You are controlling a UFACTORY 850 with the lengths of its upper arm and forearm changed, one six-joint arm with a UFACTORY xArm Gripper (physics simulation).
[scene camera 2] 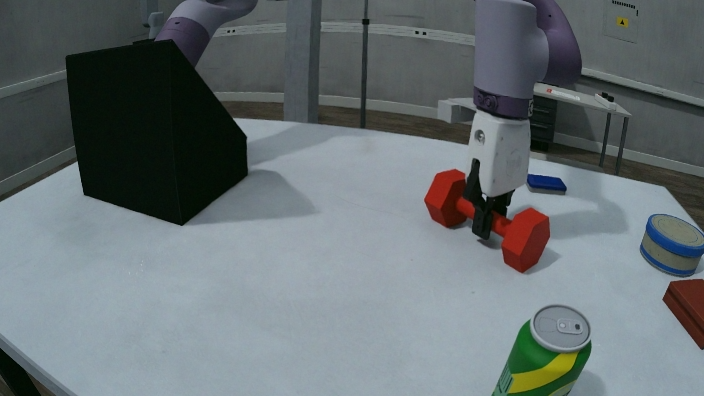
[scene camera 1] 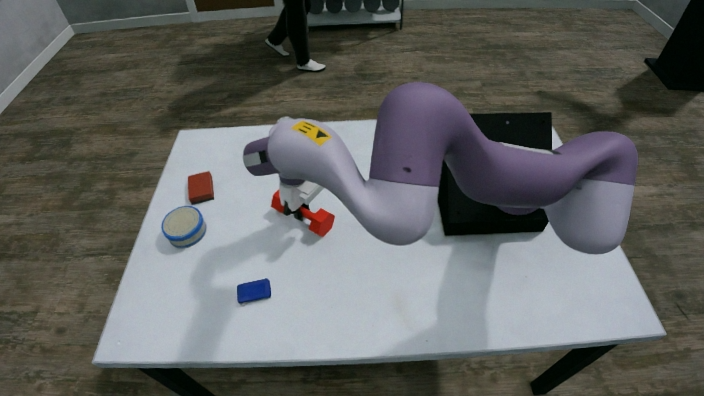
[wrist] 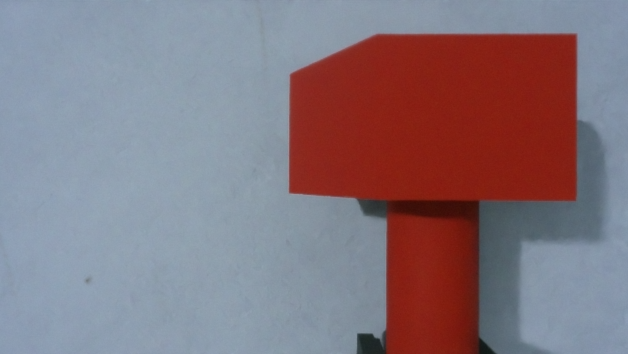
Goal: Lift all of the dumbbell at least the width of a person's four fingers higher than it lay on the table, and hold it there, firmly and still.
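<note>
The red dumbbell (scene camera 1: 321, 222) (scene camera 2: 525, 240) (wrist: 435, 120) lies on its side on the white table (scene camera 1: 350, 320) (scene camera 2: 300, 300), with both hexagonal heads resting on the top. My gripper (scene camera 1: 295, 212) (scene camera 2: 491, 222) (wrist: 432, 345) points down over the middle of it and is shut on its handle, one black finger on each side. In the wrist view one head and part of the handle show, with the finger ends close against the handle at the bottom edge. The far finger is partly hidden in the scene camera 2 view.
A round blue-rimmed tin (scene camera 1: 183, 226) (scene camera 2: 672, 245) and a dark red box (scene camera 1: 200, 187) (scene camera 2: 687, 302) stand beyond one head. A blue box (scene camera 1: 254, 291) (scene camera 2: 546, 184) lies apart. A green can (scene camera 2: 560, 327) stands near scene camera 2. A black block (scene camera 1: 495, 222) (scene camera 2: 130, 130) stands at the arm's base.
</note>
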